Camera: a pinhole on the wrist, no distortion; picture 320 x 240 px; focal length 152.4 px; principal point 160.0 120.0 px. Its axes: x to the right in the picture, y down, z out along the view. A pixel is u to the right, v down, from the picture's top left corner.
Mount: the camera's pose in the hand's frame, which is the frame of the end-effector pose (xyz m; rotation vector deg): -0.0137 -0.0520 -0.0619 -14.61 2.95 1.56
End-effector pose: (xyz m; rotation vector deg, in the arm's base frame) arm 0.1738 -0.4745 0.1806 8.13 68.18 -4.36
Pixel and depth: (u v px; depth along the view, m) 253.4 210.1 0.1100
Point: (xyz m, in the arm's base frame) 0.2226 -0.4376 0.1397
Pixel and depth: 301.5 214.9 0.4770
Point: 0.6621 -0.1520 -0.0941
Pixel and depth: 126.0 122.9 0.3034
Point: 0.3675 -0.4821 0.3300
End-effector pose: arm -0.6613 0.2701 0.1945 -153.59 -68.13 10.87
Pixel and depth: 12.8 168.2 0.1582
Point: -0.7617 0.1405 0.1081
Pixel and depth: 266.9 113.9 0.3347
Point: -0.5355 0.4636 -0.0645
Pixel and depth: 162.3 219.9 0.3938
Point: -0.4966 0.1104 -0.1218
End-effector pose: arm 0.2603 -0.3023 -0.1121 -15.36 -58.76 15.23
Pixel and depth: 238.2 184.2 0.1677
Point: 0.2258 -0.2119 -0.0322
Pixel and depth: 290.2 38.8 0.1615
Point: 0.2412 -0.3320 0.0802
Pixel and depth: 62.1 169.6 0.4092
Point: -0.1564 -0.1978 -0.2263
